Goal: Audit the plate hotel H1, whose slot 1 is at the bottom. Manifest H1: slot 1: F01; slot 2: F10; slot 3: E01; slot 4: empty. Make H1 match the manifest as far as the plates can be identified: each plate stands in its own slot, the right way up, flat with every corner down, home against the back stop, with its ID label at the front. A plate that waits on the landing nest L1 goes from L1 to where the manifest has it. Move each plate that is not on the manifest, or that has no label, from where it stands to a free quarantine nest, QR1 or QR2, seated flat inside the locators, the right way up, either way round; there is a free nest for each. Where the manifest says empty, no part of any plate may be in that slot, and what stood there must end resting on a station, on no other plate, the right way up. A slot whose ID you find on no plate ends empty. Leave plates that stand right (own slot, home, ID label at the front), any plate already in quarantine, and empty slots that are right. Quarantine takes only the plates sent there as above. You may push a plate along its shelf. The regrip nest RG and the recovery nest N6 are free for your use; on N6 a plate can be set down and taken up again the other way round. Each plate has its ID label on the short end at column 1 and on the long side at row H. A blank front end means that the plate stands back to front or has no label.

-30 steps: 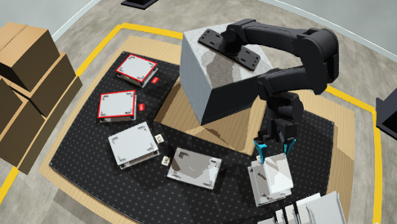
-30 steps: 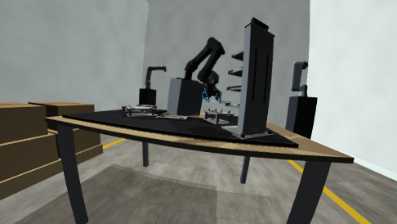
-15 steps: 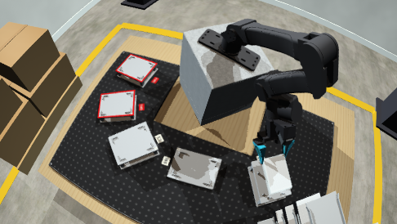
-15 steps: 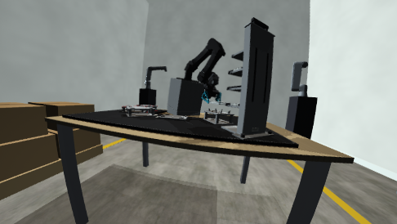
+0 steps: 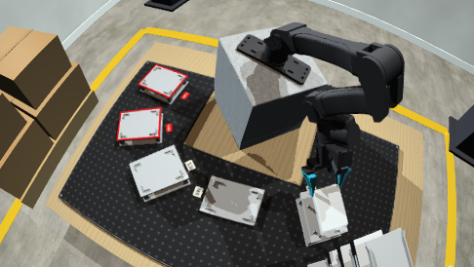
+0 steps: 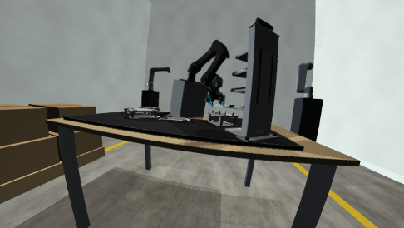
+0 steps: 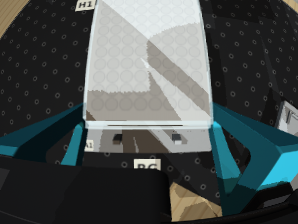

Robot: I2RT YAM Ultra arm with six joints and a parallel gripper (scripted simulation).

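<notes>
Right now my hand is 4 cm to the right of the white plate and 4 cm short of it. Also, from my hand: grey regrip nest: 5 cm below, 4 cm to the left, 4 cm ahead; H1 tag: 20 cm to the left, 11 cm below, 8 cm ahead; RG tag: 11 cm below, 4 cm behind, 3 cm to the right.
</notes>
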